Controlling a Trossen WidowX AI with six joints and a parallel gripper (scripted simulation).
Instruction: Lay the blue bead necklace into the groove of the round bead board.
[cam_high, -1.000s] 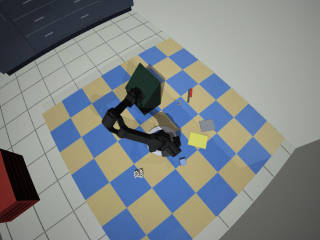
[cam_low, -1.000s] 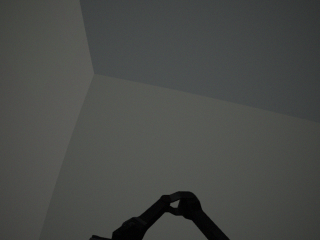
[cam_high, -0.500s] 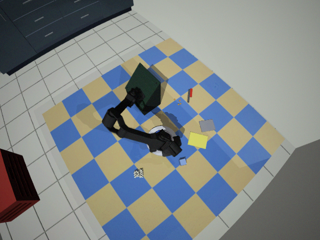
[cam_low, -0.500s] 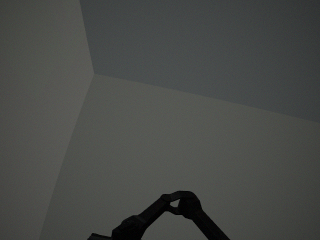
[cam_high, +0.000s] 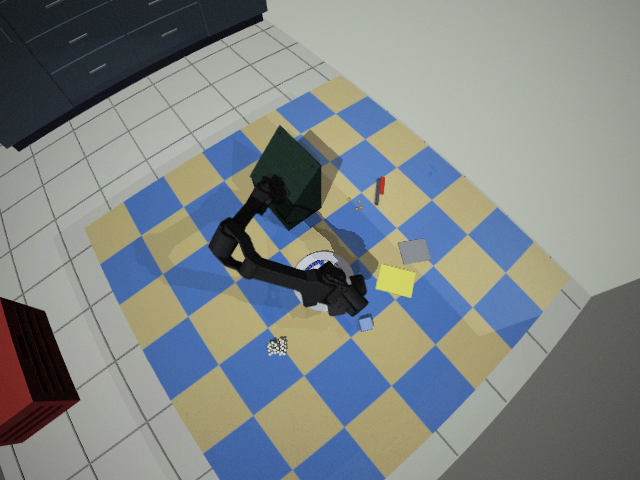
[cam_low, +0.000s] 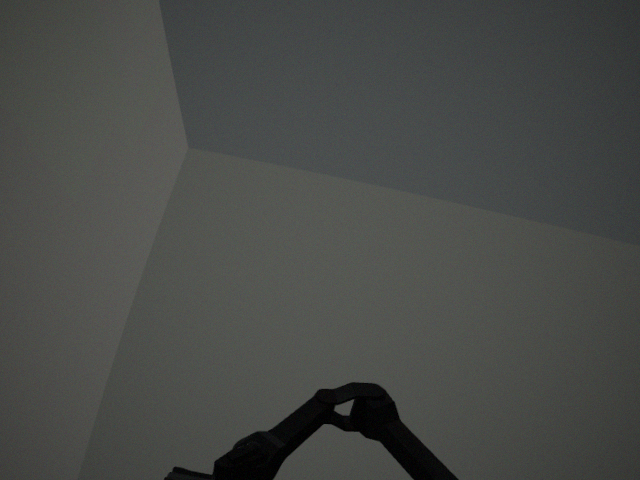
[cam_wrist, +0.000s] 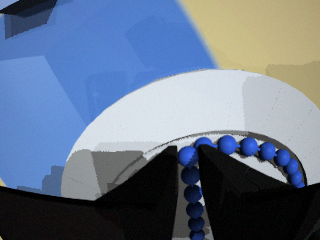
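Now: gripper tip 6 cm past the round white bead board, 1 cm to the right of it and 1 cm above it. The rest, counted from my gripper tip: small blue cube: 13 cm ahead, 4 cm to the left, 1 cm below; grey square: 33 cm to the left, 2 cm below, 1 cm ahead; yellow pad: 21 cm to the left, 6 cm ahead, 2 cm below.
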